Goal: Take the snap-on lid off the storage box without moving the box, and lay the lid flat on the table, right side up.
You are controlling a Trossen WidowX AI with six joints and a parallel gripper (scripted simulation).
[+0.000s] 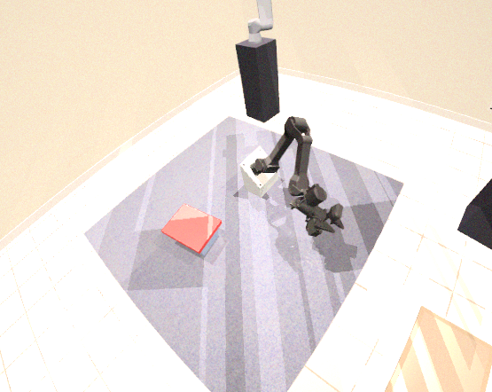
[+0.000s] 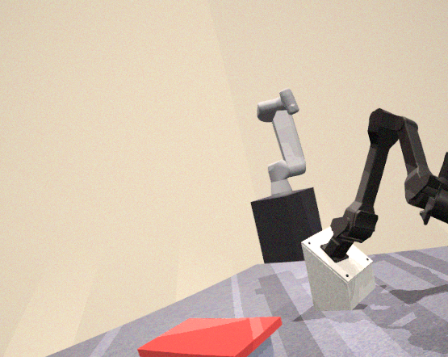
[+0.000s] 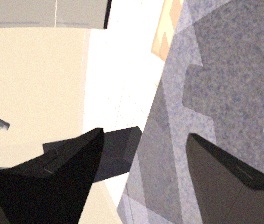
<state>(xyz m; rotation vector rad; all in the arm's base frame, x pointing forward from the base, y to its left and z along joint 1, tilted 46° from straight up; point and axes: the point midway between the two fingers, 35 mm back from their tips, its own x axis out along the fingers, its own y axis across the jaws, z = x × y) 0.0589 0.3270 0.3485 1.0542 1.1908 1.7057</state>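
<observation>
The red lid is 38 cm ahead of my gripper tip, 52 cm to the right of it and 5 cm below it. Also, from my gripper tip: grey storage box 38 cm ahead, 52 cm to the right, 9 cm below.
</observation>
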